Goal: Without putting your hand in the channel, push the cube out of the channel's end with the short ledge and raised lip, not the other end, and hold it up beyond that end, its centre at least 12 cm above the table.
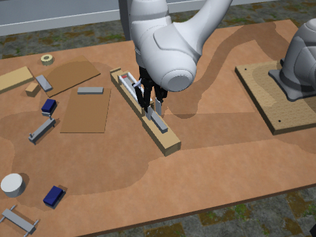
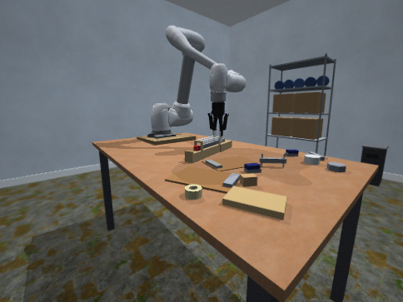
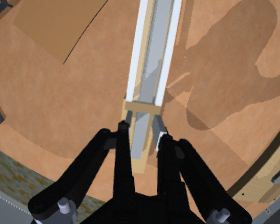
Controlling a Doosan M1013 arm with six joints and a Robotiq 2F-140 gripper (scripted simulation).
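My hand is 70 mm short of the red cube, 220 mm to the left of it and 30 mm above it. Also, from my hand: blue block 360 mm ahead, 210 mm to the left, 70 mm below; then wooden plank 510 mm ahead, 390 mm to the right, 80 mm below; then wooden channel 40 mm ahead, 120 mm to the right, 30 mm below.
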